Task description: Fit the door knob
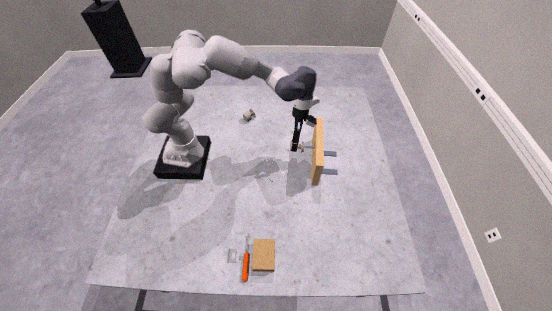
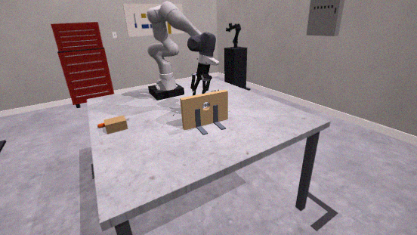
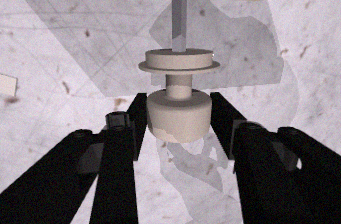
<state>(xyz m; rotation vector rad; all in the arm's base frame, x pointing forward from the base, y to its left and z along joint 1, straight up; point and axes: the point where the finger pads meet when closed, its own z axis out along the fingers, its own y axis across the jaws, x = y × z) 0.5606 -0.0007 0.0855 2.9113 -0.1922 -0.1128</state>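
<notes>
Now: hand 12 cm short of the latch socket, 2 cm to the left of it and 2 cm above it. Also, from my hand: wooden block (16 cm behind, 51 cm to the right, 12 cm below); upright wooden panel (12 cm ahead, 2 cm to the right, 4 cm below); pale chip (3 cm ahead, 20 cm to the left, 15 cm below).
</notes>
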